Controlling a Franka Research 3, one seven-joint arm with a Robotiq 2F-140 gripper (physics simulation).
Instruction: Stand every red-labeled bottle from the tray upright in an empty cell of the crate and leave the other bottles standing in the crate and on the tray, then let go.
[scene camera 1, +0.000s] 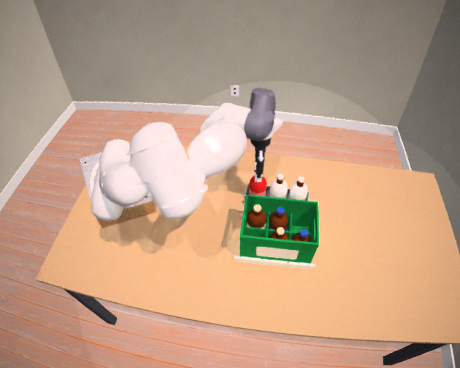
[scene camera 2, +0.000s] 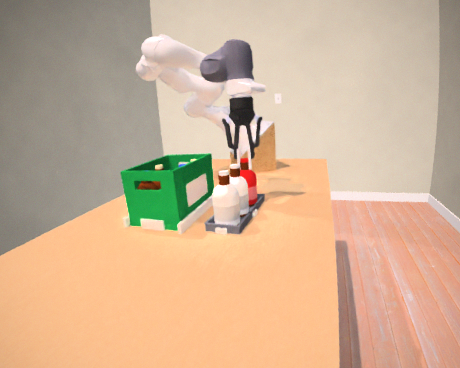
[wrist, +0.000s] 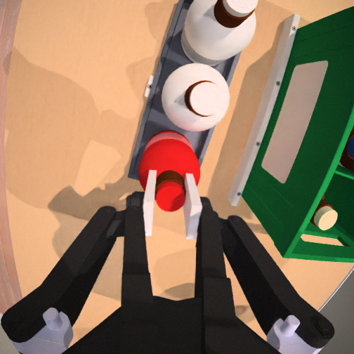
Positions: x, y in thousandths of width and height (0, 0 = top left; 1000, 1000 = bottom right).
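Observation:
The wrist view takes in the gripper (wrist: 479, 521), and scene camera 2 shows the gripper (scene camera 2: 534, 461) too. With it in the scene is a red-labeled bottle (wrist: 479, 431).

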